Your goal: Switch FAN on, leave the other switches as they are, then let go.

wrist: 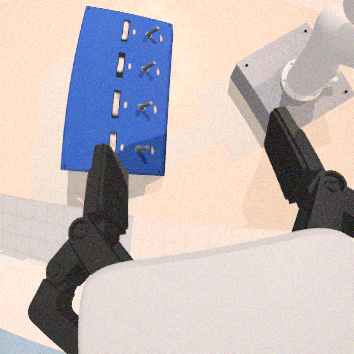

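Where they show: gripper, fingertip midpoint: [191,141]; arm's base, link origin: [301,79].
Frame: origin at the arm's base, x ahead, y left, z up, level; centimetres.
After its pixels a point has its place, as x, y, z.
A blue switch panel [92,95] @(58.7, 2.3, 0.9) lies at the upper left of the wrist view, with a column of four grey toggle levers: the top lever [152,33] @(42.1, -17.9, -2.3), the second lever [149,66] @(43.2, -5.9, -2.0), the third lever [145,106] @(44.7, 6.0, -2.0) and the bottom lever [143,149] @(45.6, 17.9, -1.3). All four lean towards the right edge of the panel. A pale name label stands left of each, too blurred to read, so I cannot tell which switch is FAN. My gripper [191,141] @(35.4, 24.0, 41.9) is wide open and empty. Its left finger overlaps the panel's lower edge in view and partly hides the bottom label; its right finger is off to the right.
The robot's grey base plate [260,70] @(11.4, -3.6, -2.4) with the white arm base [305,75] @(6.8, 4.7, 11.9) stands at the upper right, behind the right fingertip in view. A pale gridded area [30,225] shows at the left, below the panel.
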